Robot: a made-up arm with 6 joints.
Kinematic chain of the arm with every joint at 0, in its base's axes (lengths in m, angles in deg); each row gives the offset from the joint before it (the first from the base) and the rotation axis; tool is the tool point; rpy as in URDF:
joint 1: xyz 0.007 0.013 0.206 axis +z
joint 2: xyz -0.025 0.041 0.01 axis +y
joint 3: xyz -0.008 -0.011 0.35 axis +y
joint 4: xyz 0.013 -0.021 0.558 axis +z
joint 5: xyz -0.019 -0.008 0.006 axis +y
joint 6: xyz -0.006 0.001 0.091 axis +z
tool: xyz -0.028 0.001 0.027 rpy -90 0 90
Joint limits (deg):
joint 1: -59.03..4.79
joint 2: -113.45..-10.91
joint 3: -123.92..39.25
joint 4: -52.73..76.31
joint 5: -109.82..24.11
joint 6: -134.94..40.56
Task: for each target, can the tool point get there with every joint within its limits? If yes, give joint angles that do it. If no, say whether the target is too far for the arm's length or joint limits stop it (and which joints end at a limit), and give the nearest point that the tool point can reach.
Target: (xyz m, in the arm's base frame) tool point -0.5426 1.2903 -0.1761
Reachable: no: too far | nearest point -0.4667 0.9126 -0.0709 | short by 0.399 m
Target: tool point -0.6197 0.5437 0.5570
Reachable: yes | joints -43.19 -20.01 -64.08 47.91 -21.14 -51.33
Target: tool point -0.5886 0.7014 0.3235
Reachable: yes | joints -47.66 -38.32 -63.24 2.85 -14.01 -121.34
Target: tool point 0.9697 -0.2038 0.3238
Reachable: no: joint limits stop it (at a limit: joint 2, joint 3) | nearest point 0.2402 -0.0395 -0.1624 | short by 0.892 m
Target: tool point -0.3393 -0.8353 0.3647
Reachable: no: joint limits stop it (at a limit: joint 1, joint 2, joint 4, joint 6) | nearest point -0.5360 -0.1626 0.2793 | short by 0.706 m
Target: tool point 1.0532 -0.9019 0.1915
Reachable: no: too far | nearest point 0.1971 -0.1532 -0.1903 | short by 1.200 m
